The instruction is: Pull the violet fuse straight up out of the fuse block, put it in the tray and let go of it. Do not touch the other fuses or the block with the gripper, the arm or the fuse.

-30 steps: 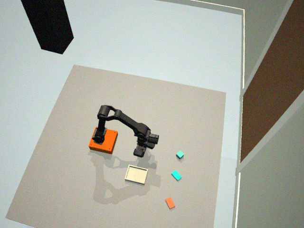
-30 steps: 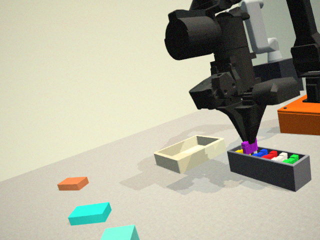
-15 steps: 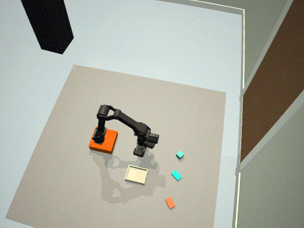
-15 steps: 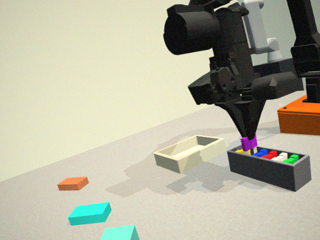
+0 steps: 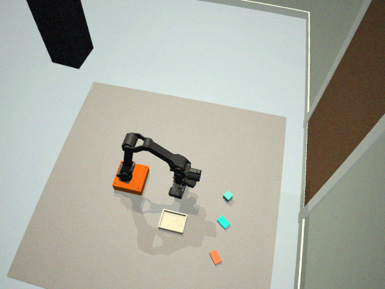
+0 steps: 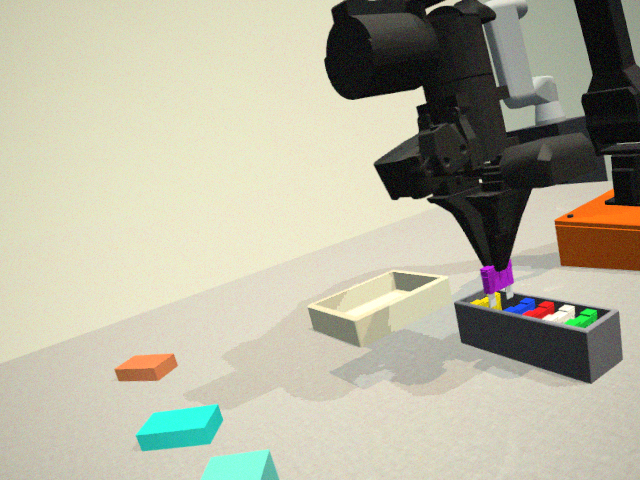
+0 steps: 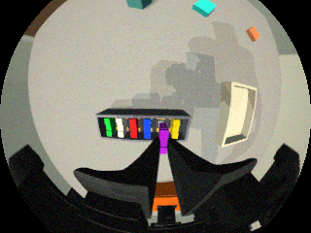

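The cream tray lies 20 mm ahead of my gripper tip, 180 mm to the right of it and 70 mm below it. Round my gripper tip: violet fuse 10 mm below.
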